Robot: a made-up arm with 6 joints.
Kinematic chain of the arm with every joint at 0, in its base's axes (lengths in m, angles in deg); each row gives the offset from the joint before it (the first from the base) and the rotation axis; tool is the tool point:
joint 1: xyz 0 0 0.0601 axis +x
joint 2: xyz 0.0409 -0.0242 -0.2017 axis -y
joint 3: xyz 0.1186 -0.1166 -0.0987 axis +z
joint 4: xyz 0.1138 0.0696 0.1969 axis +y
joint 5: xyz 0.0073 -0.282 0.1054 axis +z
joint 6: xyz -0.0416 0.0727 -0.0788 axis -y
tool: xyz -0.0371 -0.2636 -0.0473
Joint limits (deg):
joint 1: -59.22..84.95
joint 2: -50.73..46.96
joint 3: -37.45..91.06
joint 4: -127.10..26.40
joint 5: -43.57..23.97
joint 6: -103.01..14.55
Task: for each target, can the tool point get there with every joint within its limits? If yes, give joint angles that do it. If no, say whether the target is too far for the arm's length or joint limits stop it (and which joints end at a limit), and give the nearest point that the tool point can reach.
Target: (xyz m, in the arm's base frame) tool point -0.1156 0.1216 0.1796
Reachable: no: joint limits stop it (at a limit: joint 1, joint 2, joint 3, joint 4, joint 5) | nearest point 0.1450 0.1518 0.3284 | short by 0.302 m
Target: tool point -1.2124 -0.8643 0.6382
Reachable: no: too far | nearest point -0.1635 -0.4098 0.3342 | short by 1.183 m
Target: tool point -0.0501 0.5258 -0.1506
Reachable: no: joint limits stop it (at a limit: joint 2, joint 3, joint 5) | nearest point 0.2132 0.5332 -0.1536 | short by 0.263 m
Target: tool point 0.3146 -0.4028 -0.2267
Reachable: yes | joints 35.41 17.29 26.17 -3.47 2.01 -43.70
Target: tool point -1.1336 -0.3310 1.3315
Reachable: no: too far | nearest point -0.1363 -0.3561 0.4504 | short by 1.331 m
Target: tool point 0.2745 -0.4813 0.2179
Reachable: yes | joints -48.23 3.66 11.59 -65.00 -36.36 -12.93
